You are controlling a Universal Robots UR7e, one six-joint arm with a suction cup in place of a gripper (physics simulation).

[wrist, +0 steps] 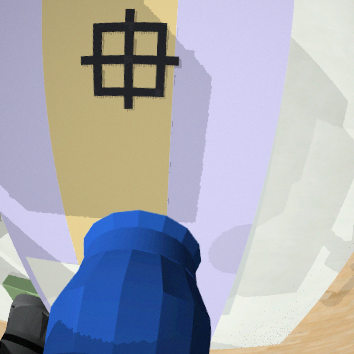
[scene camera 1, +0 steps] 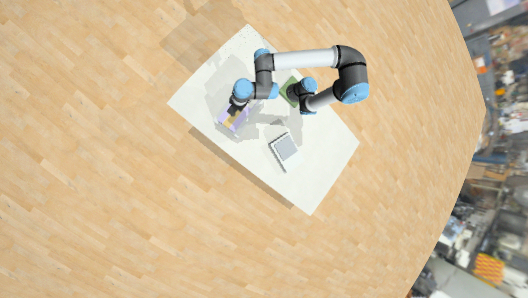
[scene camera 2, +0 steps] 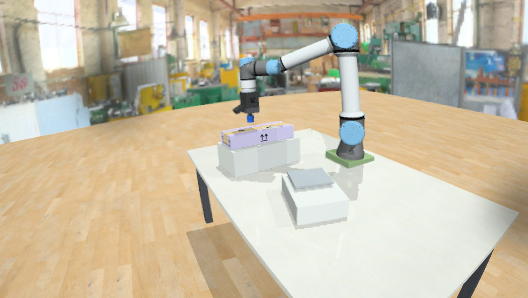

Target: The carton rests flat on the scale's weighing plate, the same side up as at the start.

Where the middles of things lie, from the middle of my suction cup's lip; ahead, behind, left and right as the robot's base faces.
My suction cup is 3 cm past the lilac carton (scene camera 2: 242, 137), 2 cm to the right of it and 7 cm above it. The rest, counted from my suction cup: scale (scene camera 1: 284, 148) (1 cm ahead, 50 cm to the left, 18 cm below).
